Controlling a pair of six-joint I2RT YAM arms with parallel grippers.
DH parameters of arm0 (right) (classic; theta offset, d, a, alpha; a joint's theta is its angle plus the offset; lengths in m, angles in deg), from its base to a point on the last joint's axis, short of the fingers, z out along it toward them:
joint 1: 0 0.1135 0.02 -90
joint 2: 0 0 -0.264 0
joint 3: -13.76 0 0.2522 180
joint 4: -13.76 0 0.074 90
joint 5: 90 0 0 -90
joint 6: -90 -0.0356 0 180
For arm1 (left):
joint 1: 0 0.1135 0.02 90
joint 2: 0 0 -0.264 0
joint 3: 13.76 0 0.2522 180
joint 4: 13.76 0 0.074 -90
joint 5: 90 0 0 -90
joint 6: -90 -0.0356 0 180
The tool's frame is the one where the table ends.
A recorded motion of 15 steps. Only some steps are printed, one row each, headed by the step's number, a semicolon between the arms.
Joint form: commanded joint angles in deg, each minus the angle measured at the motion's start. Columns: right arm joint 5, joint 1, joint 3, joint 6, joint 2, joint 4; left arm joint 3, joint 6, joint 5, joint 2, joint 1, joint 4.
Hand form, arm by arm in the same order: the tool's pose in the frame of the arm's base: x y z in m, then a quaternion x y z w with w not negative. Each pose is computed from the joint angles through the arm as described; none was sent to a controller.
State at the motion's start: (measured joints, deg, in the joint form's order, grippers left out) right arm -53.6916 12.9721 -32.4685 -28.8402 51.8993 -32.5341; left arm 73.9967 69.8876 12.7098 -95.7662 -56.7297 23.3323
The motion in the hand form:
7: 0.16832 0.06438 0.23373 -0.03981 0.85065 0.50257 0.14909; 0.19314 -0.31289 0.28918 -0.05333 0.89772 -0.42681 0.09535
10: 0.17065 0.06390 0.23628 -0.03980 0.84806 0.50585 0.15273; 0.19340 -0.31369 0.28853 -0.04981 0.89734 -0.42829 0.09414
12: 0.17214 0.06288 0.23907 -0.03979 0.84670 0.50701 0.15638; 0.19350 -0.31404 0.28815 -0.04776 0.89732 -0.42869 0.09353
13: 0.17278 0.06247 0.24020 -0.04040 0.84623 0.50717 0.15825; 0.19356 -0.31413 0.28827 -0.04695 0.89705 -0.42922 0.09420
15: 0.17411 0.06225 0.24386 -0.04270 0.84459 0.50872 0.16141; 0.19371 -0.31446 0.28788 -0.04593 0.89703 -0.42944 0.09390
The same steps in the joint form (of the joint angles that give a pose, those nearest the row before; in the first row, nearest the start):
7: 0.08 -1.19 -2.95 1.24 2.06 1.69; 0.54 0.25 0.56 3.13 -0.31 -2.06
10: -0.36 -1.54 -3.48 1.07 2.42 2.13; 0.53 -0.01 0.91 2.95 -0.31 -2.33
12: -0.63 -1.98 -4.09 1.24 2.59 1.95; 0.53 -0.19 1.09 2.87 -0.31 -2.41
13: -0.71 -2.16 -4.35 1.42 2.68 1.86; 0.53 -0.28 1.09 2.87 -0.31 -2.50
15: -0.97 -2.34 -5.15 1.59 2.85 1.60; 0.53 -0.37 1.18 2.78 -0.31 -2.59

